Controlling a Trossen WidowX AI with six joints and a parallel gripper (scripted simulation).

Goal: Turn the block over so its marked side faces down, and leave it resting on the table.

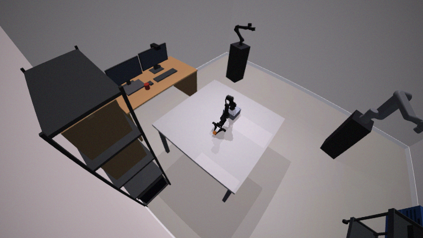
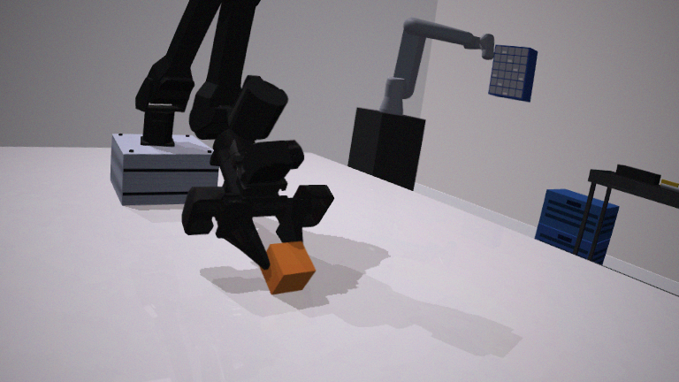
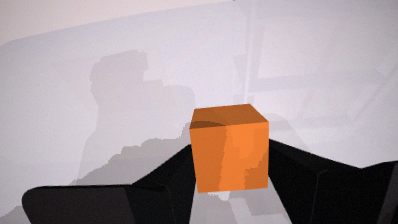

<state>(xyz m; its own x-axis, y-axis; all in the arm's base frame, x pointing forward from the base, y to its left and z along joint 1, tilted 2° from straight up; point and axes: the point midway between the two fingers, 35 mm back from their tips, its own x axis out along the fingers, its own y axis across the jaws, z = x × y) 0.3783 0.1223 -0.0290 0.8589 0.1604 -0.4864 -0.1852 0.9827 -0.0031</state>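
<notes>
Right now the block is 1 cm below my gripper tip.
</notes>
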